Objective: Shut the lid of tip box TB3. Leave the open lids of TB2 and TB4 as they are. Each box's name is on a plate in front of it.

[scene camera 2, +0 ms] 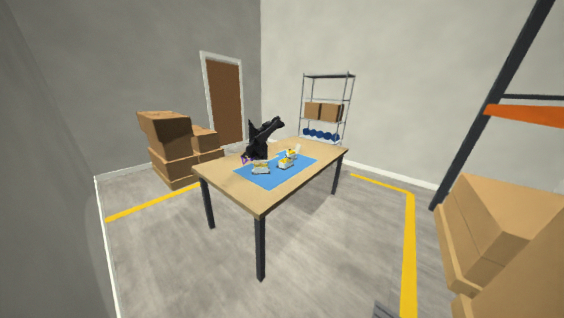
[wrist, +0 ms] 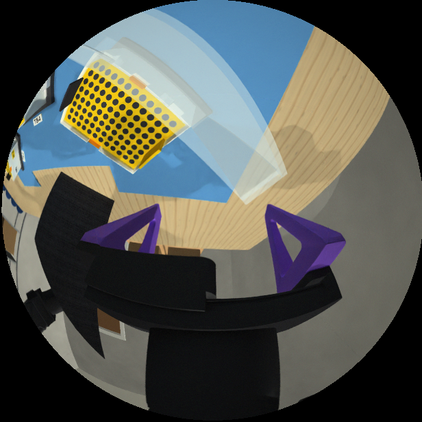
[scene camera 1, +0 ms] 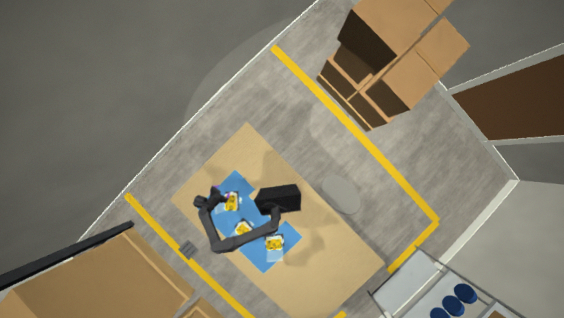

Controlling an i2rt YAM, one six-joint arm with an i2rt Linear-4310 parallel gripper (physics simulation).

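Seen in the pictures: gripper, fingertip midpoint: (scene camera 2: 247,162) (scene camera 1: 224,189); arm's base at its link origin: (scene camera 2: 258,132) (scene camera 1: 274,207).
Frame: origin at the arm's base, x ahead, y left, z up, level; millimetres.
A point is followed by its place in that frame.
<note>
Tip box TB3 (scene camera 1: 231,202) (scene camera 2: 260,167) {x 381, y -166, z -192 mm} (wrist: 120,112) is a white box with a yellow, black-holed rack. In the wrist view its clear lid (wrist: 239,120) is open and raised, overlapping the rack's far edge; its nameplate does not show. TB4 (scene camera 1: 243,228) (scene camera 2: 285,163) is the middle box, its nameplate (wrist: 37,120) at left in the wrist view. TB2 (scene camera 1: 274,243) (scene camera 2: 291,154) is farthest, its lid (scene camera 1: 274,256) {x 204, y 378, z -164 mm} open. My gripper (scene camera 1: 222,192) {x 298, y -249, z -161 mm} (scene camera 2: 247,159) {x 298, y -249, z -161 mm} (wrist: 212,209) is open and empty, its purple fingers beside TB3. Contact with the lid cannot be told.
The boxes stand on a blue mat (scene camera 1: 264,265) {x 345, y 463, z -265 mm} (scene camera 2: 269,184) {x 544, y -172, z -265 mm} on a wooden table (scene camera 1: 345,265) {x -249, y 784, z -268 mm} (scene camera 2: 220,176) {x 237, y -458, z -268 mm}. My arm (scene camera 1: 212,232) {x 360, y -66, z 140 mm} reaches over the mat, partly above TB4. Its black base (scene camera 1: 285,198) {x -95, y -41, z 91 mm} stands beside the mat. Cardboard boxes (scene camera 2: 170,135) are stacked off the table.
</note>
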